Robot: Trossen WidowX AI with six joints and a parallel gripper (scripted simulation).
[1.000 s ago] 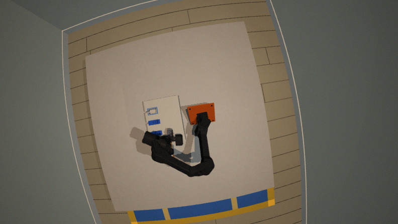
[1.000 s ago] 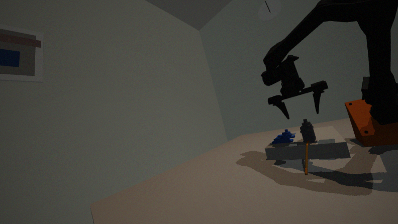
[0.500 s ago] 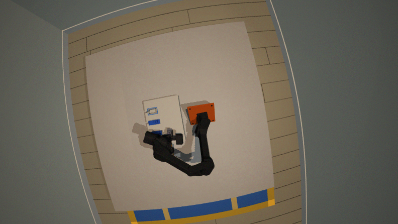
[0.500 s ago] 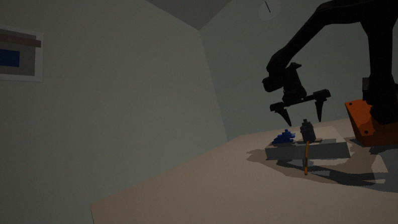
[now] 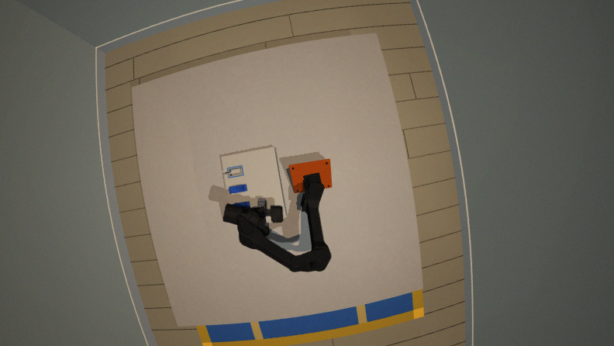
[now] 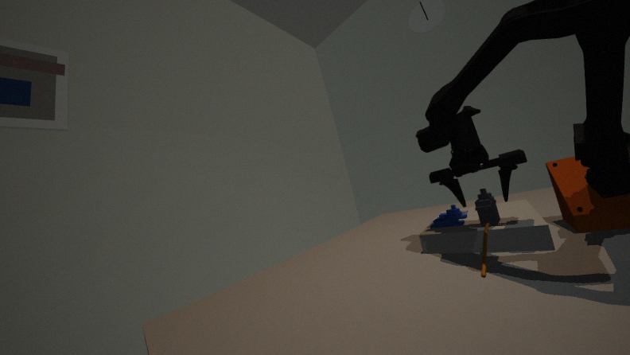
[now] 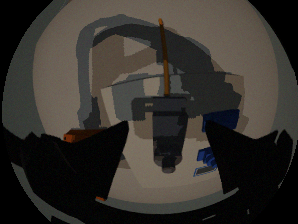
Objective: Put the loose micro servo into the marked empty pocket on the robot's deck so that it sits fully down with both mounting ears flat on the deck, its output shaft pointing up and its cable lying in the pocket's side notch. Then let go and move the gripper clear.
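Right now the deck is 11 cm to the right of my gripper tip, 7 cm below it and 2 cm behind it.
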